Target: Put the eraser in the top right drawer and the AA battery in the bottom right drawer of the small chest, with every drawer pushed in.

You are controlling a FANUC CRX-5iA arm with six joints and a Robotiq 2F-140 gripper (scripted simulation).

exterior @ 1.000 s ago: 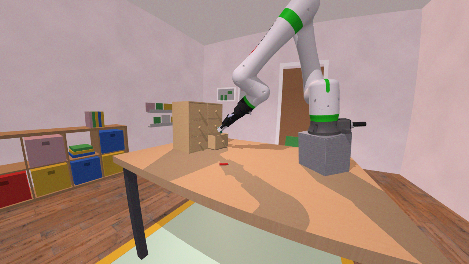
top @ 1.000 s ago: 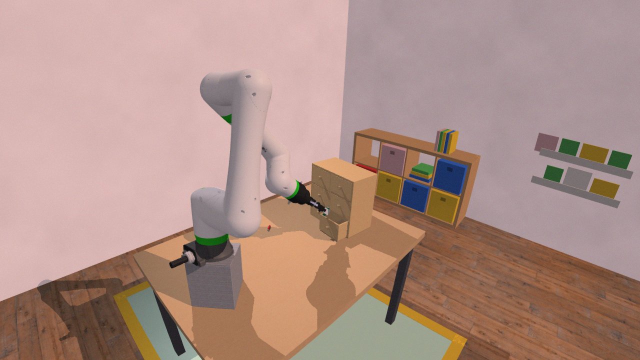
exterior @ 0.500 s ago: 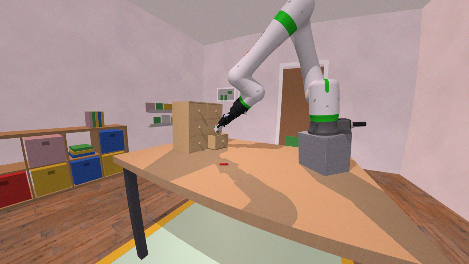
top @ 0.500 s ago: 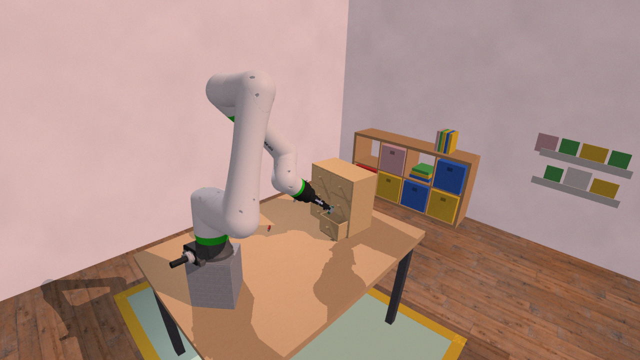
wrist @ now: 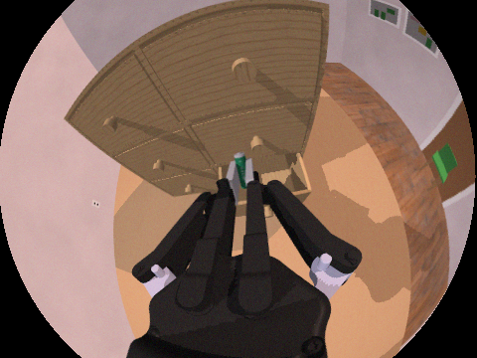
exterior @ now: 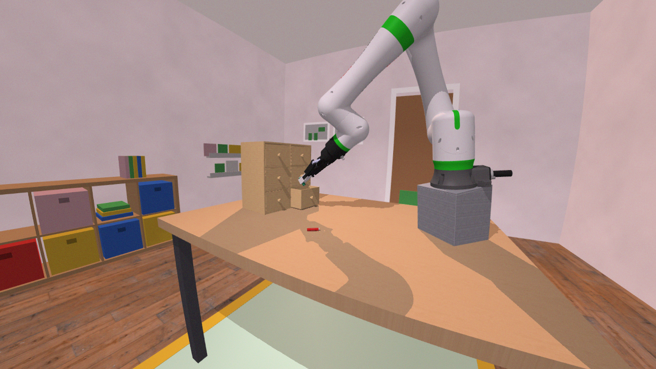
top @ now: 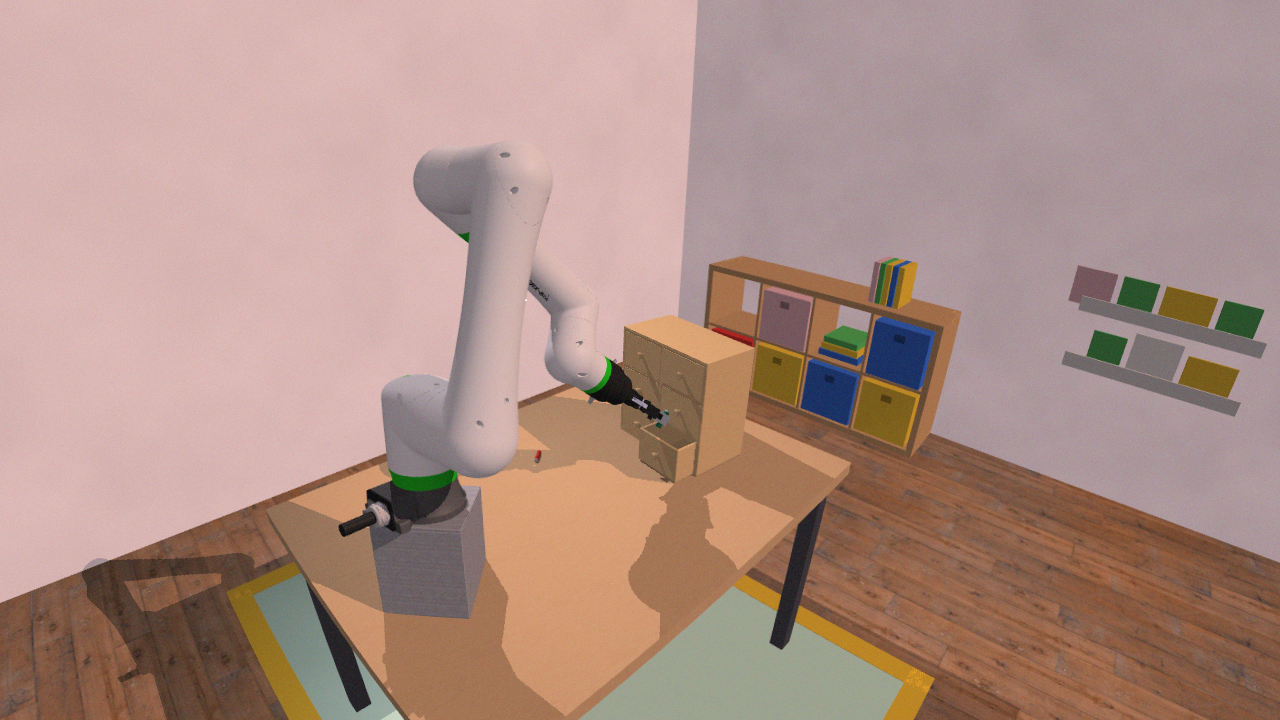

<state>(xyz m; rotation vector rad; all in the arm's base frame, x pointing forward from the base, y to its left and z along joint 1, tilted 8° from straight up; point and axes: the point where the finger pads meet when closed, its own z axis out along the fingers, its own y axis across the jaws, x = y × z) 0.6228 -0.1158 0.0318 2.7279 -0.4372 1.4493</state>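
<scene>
Right now my hand is 20 mm short of the green AA battery, 20 mm above it and 10 mm to the left of it. The rest, counted from my hand: eraser: 160 mm ahead, 70 mm above, 30 mm to the right; red object: 260 mm to the left, 170 mm behind, 150 mm below.
</scene>
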